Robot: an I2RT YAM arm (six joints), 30 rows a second.
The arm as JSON. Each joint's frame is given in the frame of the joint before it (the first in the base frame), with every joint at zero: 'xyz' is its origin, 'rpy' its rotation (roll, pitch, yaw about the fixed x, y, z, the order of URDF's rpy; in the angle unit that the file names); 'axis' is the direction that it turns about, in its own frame. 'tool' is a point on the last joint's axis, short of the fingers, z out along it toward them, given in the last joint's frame.
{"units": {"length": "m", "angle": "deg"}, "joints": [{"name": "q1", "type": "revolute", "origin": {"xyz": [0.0, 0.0, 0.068], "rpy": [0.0, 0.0, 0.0]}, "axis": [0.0, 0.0, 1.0]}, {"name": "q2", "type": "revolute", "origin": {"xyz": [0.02, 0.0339, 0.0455], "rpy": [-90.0, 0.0, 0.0]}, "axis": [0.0, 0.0, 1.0]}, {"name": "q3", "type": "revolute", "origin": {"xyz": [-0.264, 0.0, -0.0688], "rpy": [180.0, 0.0, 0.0]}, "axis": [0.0, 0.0, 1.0]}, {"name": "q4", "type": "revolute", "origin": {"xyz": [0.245, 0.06, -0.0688], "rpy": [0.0, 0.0, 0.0]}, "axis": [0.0, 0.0, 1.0]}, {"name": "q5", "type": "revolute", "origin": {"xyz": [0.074, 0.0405, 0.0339], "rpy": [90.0, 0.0, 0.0]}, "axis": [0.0, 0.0, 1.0]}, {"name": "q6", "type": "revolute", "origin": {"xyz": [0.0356, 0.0, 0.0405], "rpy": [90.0, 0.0, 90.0]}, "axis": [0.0, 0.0, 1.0]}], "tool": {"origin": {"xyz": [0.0, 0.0, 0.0], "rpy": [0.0, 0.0, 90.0]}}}
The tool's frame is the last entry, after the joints.
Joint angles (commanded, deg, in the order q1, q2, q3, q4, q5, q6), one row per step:
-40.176 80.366 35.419 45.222 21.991 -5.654
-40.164 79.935 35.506 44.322 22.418 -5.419
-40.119 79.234 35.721 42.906 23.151 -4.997
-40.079 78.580 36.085 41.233 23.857 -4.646
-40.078 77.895 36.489 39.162 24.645 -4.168
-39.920 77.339 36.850 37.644 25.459 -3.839
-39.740 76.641 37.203 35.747 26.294 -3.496
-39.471 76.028 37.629 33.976 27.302 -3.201
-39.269 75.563 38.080 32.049 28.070 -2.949
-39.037 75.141 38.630 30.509 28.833 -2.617
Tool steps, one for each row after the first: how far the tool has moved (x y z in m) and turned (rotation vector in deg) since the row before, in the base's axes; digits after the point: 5 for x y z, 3 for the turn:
-0.00079 0.00043 0.00090 0.356 0.083 -0.415
-0.00113 0.00071 0.00197 0.511 0.009 -0.690
-0.00085 0.00046 0.00211 0.569 0.194 -0.671
-0.00111 0.00036 0.00176 0.821 0.336 -0.800
-0.00045 0.00084 0.00194 0.497 0.186 -0.668
-0.00075 0.00122 0.00188 0.646 0.368 -0.671
-0.00033 0.00133 0.00214 0.529 0.339 -0.755
-0.00020 0.00094 0.00132 0.688 0.592 -0.582
0.00013 0.00087 0.00242 0.425 0.182 -0.556

